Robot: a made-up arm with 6 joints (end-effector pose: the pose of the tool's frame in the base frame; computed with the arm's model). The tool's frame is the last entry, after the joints.
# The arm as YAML. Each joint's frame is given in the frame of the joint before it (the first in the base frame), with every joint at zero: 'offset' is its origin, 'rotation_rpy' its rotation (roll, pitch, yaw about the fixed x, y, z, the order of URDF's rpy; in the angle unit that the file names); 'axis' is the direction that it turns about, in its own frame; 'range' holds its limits. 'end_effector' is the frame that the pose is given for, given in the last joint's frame.
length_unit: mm
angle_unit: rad
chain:
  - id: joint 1
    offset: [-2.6, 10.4, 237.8]
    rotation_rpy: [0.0, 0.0, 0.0]
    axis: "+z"
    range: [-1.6, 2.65]
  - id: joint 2
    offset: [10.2, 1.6, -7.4]
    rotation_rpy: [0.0, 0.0, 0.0]
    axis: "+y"
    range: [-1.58, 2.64]
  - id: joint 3
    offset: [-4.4, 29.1, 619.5]
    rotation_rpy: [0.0, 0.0, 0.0]
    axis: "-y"
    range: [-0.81, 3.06]
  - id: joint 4
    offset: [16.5, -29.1, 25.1]
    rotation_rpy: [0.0, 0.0, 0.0]
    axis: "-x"
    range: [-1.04, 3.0]
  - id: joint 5
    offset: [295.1, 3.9, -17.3]
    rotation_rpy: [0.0, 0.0, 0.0]
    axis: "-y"
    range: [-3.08, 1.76]
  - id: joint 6
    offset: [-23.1, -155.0, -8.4]
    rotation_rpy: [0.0, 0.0, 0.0]
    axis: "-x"
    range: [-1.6, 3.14]
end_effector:
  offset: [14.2, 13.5, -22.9]
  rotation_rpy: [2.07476, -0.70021, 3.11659]
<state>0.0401 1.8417 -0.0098 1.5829 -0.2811 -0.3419</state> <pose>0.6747 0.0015 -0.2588 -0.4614 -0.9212 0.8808</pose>
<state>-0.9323 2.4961 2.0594 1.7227 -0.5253 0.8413</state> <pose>0.4175 -0.5823 -0.2121 -1.4245 -0.8029 1.3936</pose>
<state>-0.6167 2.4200 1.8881 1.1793 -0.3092 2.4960</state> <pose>0.5865 -0.5021 -0.2285 -0.0901 -0.6874 2.5392</pose>
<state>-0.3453 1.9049 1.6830 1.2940 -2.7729 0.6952</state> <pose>0.8705 -0.3285 0.1389 -1.5444 0.8232 0.3234</pose>
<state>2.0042 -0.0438 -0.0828 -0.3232 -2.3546 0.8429</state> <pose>0.0224 0.3216 0.8243 0.3566 -0.3937 2.3558</pose>
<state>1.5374 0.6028 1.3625 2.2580 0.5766 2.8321</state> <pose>-0.0861 0.4735 1.0698 1.1055 -0.4568 -0.4567</pose>
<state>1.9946 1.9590 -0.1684 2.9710 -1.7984 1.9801</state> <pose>-0.3589 0.3735 -0.2889 0.4546 -0.7306 -0.3622</pose>
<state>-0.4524 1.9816 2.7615 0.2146 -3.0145 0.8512</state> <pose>0.6074 -0.4534 0.2633 -0.7093 -0.2707 -0.1010</pose>
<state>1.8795 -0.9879 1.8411 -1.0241 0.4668 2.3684</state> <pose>0.2949 -0.6889 0.7923 -0.1234 0.6068 2.8889</pose>
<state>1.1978 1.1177 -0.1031 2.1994 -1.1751 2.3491</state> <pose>0.2103 0.8224 0.2774 -0.0297 -1.0125 -1.7967</pose>
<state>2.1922 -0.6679 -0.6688 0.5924 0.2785 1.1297</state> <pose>0.1684 0.0523 0.7910 -1.8225 1.8520 -0.1357</pose>
